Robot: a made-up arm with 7 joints. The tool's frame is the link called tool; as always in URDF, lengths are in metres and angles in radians. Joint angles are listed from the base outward.
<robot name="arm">
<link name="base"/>
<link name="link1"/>
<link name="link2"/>
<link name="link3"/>
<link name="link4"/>
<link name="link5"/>
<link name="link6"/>
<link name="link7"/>
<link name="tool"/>
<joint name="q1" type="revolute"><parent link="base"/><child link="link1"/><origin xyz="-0.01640 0.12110 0.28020" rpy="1.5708 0.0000 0.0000"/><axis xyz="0 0 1"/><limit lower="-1.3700" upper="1.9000"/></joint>
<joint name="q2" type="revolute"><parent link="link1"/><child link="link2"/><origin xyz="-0.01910 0.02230 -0.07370" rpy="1.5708 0.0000 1.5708"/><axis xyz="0 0 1"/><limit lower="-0.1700" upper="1.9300"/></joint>
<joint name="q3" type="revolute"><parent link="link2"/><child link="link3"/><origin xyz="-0.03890 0.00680 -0.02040" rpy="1.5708 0.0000 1.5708"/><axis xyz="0 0 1"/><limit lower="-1.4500" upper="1.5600"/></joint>
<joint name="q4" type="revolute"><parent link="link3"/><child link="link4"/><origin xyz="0.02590 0.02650 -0.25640" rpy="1.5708 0.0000 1.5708"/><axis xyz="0 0 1"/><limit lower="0.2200" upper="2.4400"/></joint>
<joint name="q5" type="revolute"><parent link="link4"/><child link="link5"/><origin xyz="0.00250 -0.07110 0.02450" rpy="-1.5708 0.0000 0.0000"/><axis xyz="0 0 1"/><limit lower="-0.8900" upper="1.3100"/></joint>
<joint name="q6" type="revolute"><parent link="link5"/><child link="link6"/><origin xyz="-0.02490 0.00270 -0.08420" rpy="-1.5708 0.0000 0.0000"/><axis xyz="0 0 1"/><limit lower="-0.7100" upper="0.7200"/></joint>
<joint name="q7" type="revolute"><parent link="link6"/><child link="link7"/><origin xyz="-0.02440 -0.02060 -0.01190" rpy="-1.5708 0.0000 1.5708"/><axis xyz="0 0 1"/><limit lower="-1.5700" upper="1.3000"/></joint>
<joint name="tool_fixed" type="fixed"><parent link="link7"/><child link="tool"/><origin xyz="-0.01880 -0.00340 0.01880" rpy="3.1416 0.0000 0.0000"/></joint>
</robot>
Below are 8 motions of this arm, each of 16 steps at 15 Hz.
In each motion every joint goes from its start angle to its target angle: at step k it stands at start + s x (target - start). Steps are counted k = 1, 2, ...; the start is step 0. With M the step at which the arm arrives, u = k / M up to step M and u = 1 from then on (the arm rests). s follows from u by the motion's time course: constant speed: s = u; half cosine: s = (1 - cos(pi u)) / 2; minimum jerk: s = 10 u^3 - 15 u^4 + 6 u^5.
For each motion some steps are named. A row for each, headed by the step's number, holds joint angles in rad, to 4 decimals.
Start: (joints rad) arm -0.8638 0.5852 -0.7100 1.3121 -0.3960 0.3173 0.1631
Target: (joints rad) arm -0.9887 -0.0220 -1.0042 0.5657 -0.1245 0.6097 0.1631
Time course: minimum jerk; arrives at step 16
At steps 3, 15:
3: -0.8699 0.5556 -0.7243 1.2757 -0.3828 0.3316 0.1631
15: -0.9884 -0.0207 -1.0035 0.5674 -0.1251 0.6091 0.1631

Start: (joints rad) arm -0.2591 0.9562 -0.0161 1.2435 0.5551 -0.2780 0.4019
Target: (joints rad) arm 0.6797 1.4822 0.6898 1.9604 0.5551 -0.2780 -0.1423
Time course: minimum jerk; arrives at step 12
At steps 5, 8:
5: 0.0663 1.1385 0.2286 1.4920 0.5551 -0.2780 0.2133
8: 0.4827 1.3718 0.5416 1.8099 0.5551 -0.2780 -0.0281

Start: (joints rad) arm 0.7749 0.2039 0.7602 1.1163 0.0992 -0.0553 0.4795
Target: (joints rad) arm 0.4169 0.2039 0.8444 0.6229 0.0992 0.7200 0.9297
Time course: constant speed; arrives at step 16
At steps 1, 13, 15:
1: 0.7525 0.2039 0.7655 1.0855 0.0992 -0.0068 0.5076
13: 0.4840 0.2039 0.8286 0.7154 0.0992 0.5746 0.8453
15: 0.4393 0.2039 0.8391 0.6537 0.0992 0.6715 0.9016

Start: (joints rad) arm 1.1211 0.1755 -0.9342 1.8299 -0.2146 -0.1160 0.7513
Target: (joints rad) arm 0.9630 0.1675 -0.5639 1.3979 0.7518 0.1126 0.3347
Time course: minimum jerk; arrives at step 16
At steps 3, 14, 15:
3: 1.1134 0.1751 -0.9161 1.8088 -0.1675 -0.1049 0.7310
14: 0.9655 0.1676 -0.5698 1.4048 0.7363 0.1089 0.3414
15: 0.9634 0.1675 -0.5647 1.3989 0.7497 0.1121 0.3356

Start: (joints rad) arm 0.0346 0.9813 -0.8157 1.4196 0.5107 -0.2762 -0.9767
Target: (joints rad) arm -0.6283 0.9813 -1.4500 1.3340 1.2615 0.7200 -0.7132
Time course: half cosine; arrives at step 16
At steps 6, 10, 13, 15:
6: -0.1700 0.9813 -1.0115 1.3932 0.7424 0.0313 -0.8954
10: -0.4237 0.9813 -1.2542 1.3604 1.0298 0.4125 -0.7945
13: -0.5724 0.9813 -1.3966 1.3412 1.1982 0.6361 -0.7354
15: -0.6219 0.9813 -1.4439 1.3348 1.2543 0.7104 -0.7157

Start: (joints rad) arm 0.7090 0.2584 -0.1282 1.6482 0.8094 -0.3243 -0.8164
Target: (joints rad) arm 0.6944 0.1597 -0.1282 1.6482 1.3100 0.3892 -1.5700
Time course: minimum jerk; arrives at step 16
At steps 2, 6, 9, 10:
2: 0.7088 0.2568 -0.1282 1.6482 0.8174 -0.3128 -0.8285
6: 0.7050 0.2312 -0.1282 1.6482 0.9472 -0.1279 -1.0238
9: 0.7000 0.1976 -0.1282 1.6482 1.1178 0.1152 -1.2806
10: 0.6984 0.1869 -0.1282 1.6482 1.1722 0.1928 -1.3626

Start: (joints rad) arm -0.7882 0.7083 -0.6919 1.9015 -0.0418 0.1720 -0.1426
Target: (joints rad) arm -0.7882 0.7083 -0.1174 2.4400 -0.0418 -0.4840 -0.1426
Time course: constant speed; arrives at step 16
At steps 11, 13, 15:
11: -0.7882 0.7083 -0.2969 2.2717 -0.0418 -0.2790 -0.1426
13: -0.7882 0.7083 -0.2251 2.3390 -0.0418 -0.3610 -0.1426
15: -0.7882 0.7083 -0.1533 2.4063 -0.0418 -0.4430 -0.1426

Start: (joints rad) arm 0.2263 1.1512 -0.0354 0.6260 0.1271 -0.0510 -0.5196
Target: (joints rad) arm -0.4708 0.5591 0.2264 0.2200 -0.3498 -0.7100 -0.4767
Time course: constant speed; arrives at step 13
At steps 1, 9, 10, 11, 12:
1: 0.1727 1.1057 -0.0153 0.5948 0.0904 -0.1017 -0.5163
9: -0.2563 0.7413 0.1458 0.3449 -0.2031 -0.5072 -0.4899
10: -0.3099 0.6957 0.1660 0.3137 -0.2397 -0.5579 -0.4866
11: -0.3636 0.6502 0.1861 0.2825 -0.2764 -0.6086 -0.4833
12: -0.4172 0.6046 0.2063 0.2512 -0.3131 -0.6593 -0.4800

